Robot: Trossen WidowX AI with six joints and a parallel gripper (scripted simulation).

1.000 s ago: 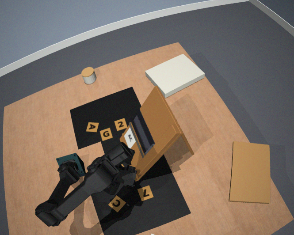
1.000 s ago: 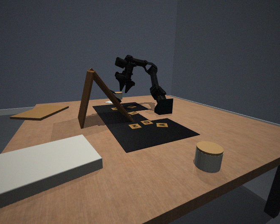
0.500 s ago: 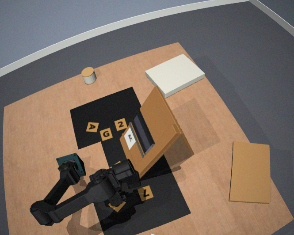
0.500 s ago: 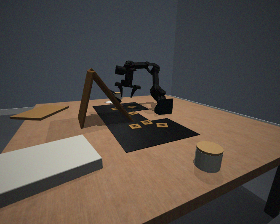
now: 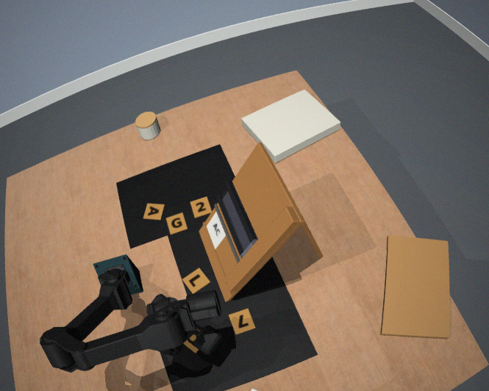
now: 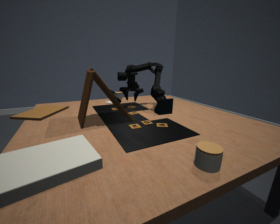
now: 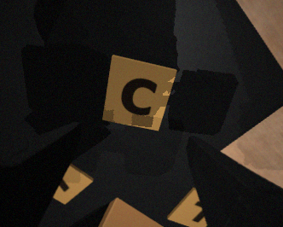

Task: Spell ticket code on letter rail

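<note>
The white ticket is 140 mm ahead of my gripper tip, 260 mm to the left of it and 10 mm above it. The rest, counted from my gripper tip: flat tan panel (620 mm ahead, 90 mm to the right, 50 mm below); black mat (40 mm ahead, 220 mm to the left, 60 mm below); tile (120 mm ahead, 390 mm to the left, 50 mm below).
</note>
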